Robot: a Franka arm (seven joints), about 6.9 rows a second.
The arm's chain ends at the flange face. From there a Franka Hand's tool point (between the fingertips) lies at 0.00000 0.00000 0.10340 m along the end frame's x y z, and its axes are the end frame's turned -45 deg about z.
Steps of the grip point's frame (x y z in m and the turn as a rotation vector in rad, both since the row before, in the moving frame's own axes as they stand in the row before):
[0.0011, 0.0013, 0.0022, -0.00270, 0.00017, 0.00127]
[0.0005, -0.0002, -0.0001, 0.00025, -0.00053, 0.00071]
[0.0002, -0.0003, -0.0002, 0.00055, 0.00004, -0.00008]
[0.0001, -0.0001, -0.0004, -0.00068, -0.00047, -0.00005]
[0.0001, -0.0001, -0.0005, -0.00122, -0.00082, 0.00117]
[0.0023, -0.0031, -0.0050, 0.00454, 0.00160, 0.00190]
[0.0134, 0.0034, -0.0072, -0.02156, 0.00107, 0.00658]
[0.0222, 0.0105, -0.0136, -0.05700, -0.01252, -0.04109]
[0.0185, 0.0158, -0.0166, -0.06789, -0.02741, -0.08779]
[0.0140, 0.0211, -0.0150, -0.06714, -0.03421, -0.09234]
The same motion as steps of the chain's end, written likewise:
[0.0015, 0.0000, 0.0022, -0.00179, 0.00203, 0.00127]
[0.0003, -0.0005, -0.0001, -0.00020, -0.00055, 0.00071]
[0.0000, -0.0003, -0.0002, 0.00042, -0.00036, -0.00008]
[0.0000, -0.0002, -0.0004, -0.00081, 0.00015, -0.00005]
[0.0000, -0.0003, -0.0005, -0.00144, 0.00028, 0.00117]
[-0.0004, -0.0034, -0.0050, 0.00434, -0.00208, 0.00190]
[0.0102, -0.0086, -0.0072, -0.01449, 0.01600, 0.00658]
[0.0198, -0.0133, -0.0134, -0.04916, 0.03145, -0.04109]
[0.0210, -0.0087, -0.0163, -0.06739, 0.02862, -0.08779]
[0.0221, -0.0023, -0.0147, -0.07167, 0.02329, -0.09234]

